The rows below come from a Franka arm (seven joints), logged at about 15 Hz.
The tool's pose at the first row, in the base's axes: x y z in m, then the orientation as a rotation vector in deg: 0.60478 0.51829 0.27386 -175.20 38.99 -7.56
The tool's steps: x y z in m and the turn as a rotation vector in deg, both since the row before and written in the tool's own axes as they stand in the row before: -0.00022 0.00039 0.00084 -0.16 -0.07 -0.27; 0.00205 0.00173 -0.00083 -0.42 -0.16 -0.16; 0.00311 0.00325 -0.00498 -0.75 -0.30 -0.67; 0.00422 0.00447 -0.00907 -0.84 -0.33 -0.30; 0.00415 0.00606 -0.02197 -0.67 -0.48 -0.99; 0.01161 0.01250 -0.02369 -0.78 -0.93 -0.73
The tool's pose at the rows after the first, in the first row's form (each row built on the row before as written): 0.60449 0.51802 0.27300 -175.44 38.62 -7.41; 0.60555 0.51560 0.27395 175.53 -38.41 7.03; 0.60663 0.51145 0.27911 175.09 -37.29 6.29; 0.60806 0.50592 0.28846 174.46 -36.73 5.49; 0.60821 0.49960 0.31075 174.21 -35.15 4.51; 0.61305 0.48474 0.33541 173.87 -33.99 2.83
